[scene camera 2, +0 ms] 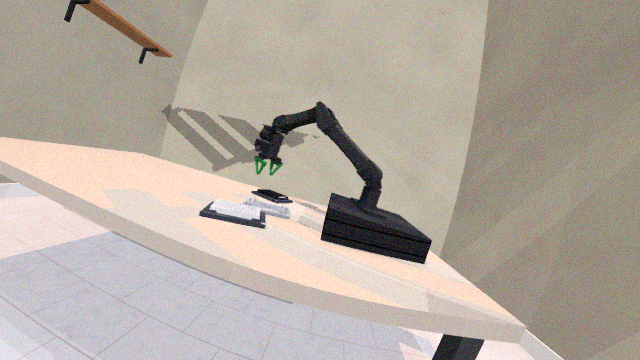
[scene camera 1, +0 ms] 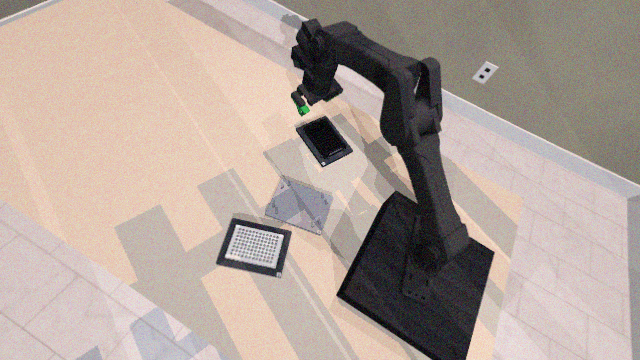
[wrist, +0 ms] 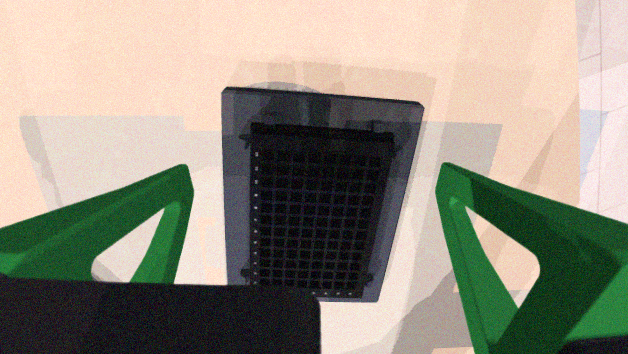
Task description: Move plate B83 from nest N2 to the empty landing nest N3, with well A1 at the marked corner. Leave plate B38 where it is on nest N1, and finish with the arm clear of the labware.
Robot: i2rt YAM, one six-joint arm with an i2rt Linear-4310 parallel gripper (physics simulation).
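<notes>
A black well plate [scene camera 1: 325, 136] [scene camera 2: 272, 194] [wrist: 320, 210] sits on a dark nest [scene camera 1: 312, 148] [wrist: 237, 200] at the back. An empty grey-blue nest [scene camera 1: 300, 202] [scene camera 2: 281, 211] with small posts lies in the middle. A white well plate [scene camera 1: 254, 246] [scene camera 2: 235, 209] sits on another dark nest [scene camera 1: 250, 269] [scene camera 2: 227, 219] at the front. Each nest has a small pale corner mark in scene camera 1. The plate and nest codes are not readable. My gripper [scene camera 1: 317, 106] [scene camera 2: 265, 173] [wrist: 314, 177] is open and empty, above the black plate, its green fingers to either side in the wrist view.
The arm's black base block [scene camera 1: 415, 280] [scene camera 2: 375, 227] stands on the table [scene camera 1: 90, 100] [scene camera 2: 240, 260], right of the nests in scene camera 1. A wooden wall shelf [scene camera 2: 125, 27] is high at the left in scene camera 2. Patchy shadows cross the table.
</notes>
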